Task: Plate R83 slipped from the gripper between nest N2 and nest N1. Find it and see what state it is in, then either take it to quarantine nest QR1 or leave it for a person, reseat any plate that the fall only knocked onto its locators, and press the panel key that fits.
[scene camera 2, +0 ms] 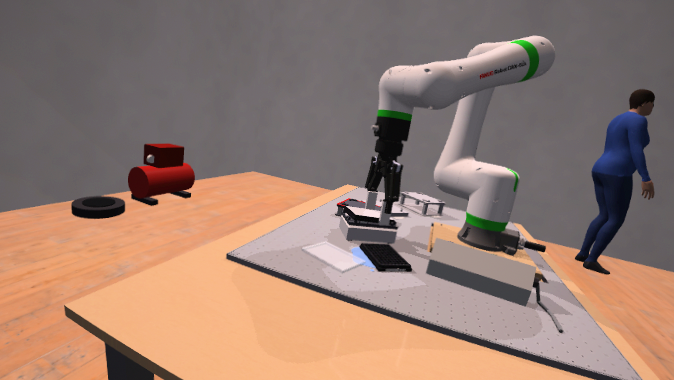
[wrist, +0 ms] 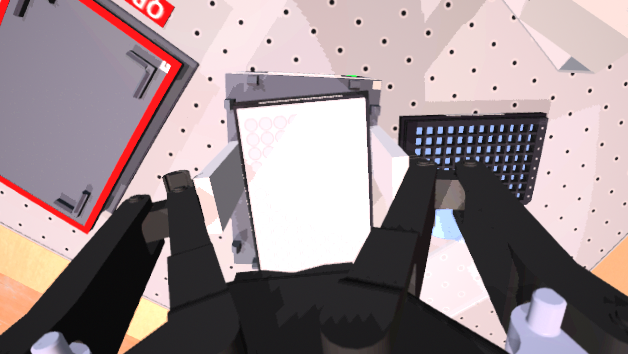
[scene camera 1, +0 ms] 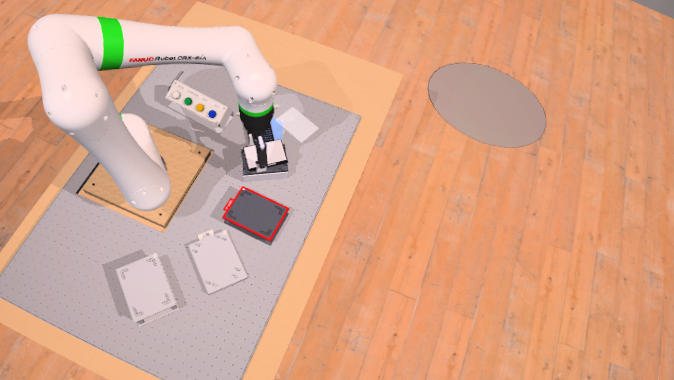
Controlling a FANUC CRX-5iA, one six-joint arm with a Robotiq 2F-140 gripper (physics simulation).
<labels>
A clear lid shows in scene camera 2, in the wrist view and in scene camera 1 (292,121). One and the same spot on the clear lid: (scene camera 2: 342,261) is (wrist: 479,275).
</labels>
